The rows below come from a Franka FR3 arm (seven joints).
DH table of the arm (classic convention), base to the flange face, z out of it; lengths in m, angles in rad. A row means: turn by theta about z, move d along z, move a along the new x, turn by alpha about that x. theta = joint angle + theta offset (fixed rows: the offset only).
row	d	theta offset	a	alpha
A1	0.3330	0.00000	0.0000	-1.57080
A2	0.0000	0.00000	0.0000	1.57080
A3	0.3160	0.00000	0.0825	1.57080
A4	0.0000	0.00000	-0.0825	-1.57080
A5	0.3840	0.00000	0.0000	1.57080
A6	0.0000	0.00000	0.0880	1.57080
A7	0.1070	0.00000	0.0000	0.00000
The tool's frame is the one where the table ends.
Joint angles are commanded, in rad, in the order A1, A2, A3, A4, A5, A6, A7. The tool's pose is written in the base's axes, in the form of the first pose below.
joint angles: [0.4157, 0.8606, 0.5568, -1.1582, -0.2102, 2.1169, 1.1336]
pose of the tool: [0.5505, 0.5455, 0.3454, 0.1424, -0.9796, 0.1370, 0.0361]
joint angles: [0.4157, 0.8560, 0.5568, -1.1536, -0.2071, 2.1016, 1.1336]
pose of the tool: [0.5504, 0.5446, 0.3493, 0.1397, -0.9799, 0.1372, 0.0382]
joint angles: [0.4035, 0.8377, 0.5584, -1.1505, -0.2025, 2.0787, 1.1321]
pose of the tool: [0.5549, 0.5371, 0.3619, 0.1379, -0.9797, 0.1409, 0.0370]
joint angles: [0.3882, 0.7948, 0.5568, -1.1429, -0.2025, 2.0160, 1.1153]
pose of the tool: [0.5590, 0.5236, 0.3893, 0.1258, -0.9822, 0.1360, 0.0312]
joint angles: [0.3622, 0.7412, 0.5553, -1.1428, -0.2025, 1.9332, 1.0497]
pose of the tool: [0.5631, 0.5024, 0.4187, 0.1058, -0.9879, 0.1106, 0.0258]
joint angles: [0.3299, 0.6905, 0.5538, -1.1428, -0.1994, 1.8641, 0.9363]
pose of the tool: [0.5693, 0.4779, 0.4470, 0.0915, -0.9934, 0.0664, 0.0180]
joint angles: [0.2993, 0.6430, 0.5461, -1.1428, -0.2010, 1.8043, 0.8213]
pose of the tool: [0.5759, 0.4520, 0.4726, 0.0760, -0.9968, 0.0233, 0.0080]
